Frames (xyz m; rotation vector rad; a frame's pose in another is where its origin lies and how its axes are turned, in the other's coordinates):
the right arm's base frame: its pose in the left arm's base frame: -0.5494 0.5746 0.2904 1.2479 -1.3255 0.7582
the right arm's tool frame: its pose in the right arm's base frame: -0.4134 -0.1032 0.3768 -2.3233 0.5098 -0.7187
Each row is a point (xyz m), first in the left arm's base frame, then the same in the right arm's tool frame.
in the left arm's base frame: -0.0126 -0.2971 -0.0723
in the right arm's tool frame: 0.7708 0.1911 -0.3322
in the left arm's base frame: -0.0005 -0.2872 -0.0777
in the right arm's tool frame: 0.7677 0.2074 -0.3328
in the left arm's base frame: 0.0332 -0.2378 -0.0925
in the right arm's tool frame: 0.7450 0.2636 -0.3219
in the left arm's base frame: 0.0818 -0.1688 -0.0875
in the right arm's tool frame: 0.7285 0.3384 -0.2862
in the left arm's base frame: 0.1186 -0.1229 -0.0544
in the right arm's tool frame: 0.7365 0.3862 -0.2391
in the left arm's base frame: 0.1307 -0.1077 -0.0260
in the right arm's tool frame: 0.7488 0.3985 -0.2095
